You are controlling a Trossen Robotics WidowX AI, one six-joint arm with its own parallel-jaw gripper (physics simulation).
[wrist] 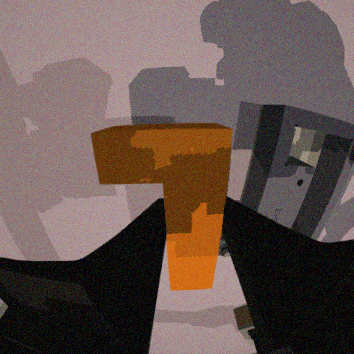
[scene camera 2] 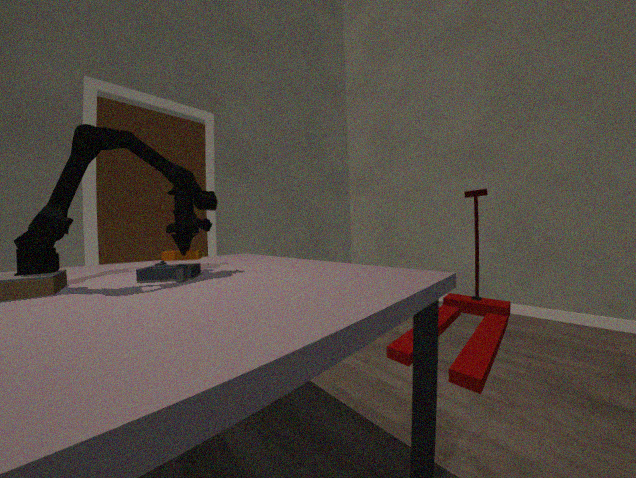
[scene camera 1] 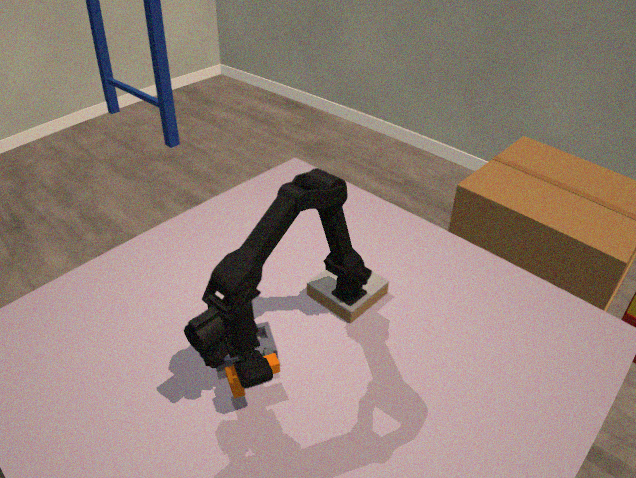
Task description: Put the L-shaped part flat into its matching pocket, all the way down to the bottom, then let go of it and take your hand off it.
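Places are measured from the arm's base along level axes (x back, y right, z up), in centimetres.
Where they show: gripper, between the fingertips: (wrist: 191,203) (scene camera 2: 185,254); arm's base, origin of its link: (scene camera 2: 37,272) (scene camera 1: 349,293).
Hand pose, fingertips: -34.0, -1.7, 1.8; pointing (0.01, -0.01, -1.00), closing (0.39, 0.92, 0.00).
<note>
Each offset is from my fingertips to the top centre of the thing, as dx, dy, dz. Level surfaces: height alone.
The orange L-shaped part @(+0.4, -1.8, +1.4) (scene camera 1: 273,363) (scene camera 2: 170,254) (wrist: 197,165) is held level between the fingers of my gripper (scene camera 1: 253,374) (scene camera 2: 184,250) (wrist: 191,203), which is shut on one of its arms. The other arm sticks out to the left at the far end in the wrist view. The grey pocket block @(+5.7, +8.7, -1.2) (scene camera 1: 267,341) (scene camera 2: 153,273) (wrist: 268,150) lies on the table, right of the part in the wrist view. Scene camera 2 shows the part higher than the block's top. The arm hides much of the block in scene camera 1, and the wrist view cuts it off at the right.
The arm's base stands on a square plinth (scene camera 1: 329,304) (scene camera 2: 30,288) on the pink table @(dz -6.0) (scene camera 1: 462,359) (scene camera 2: 154,359). Beyond the table are a cardboard box (scene camera 1: 534,215), a blue frame (scene camera 1: 163,77) and a red pallet jack (scene camera 2: 480,349). Arm shadows fall across the table.
</note>
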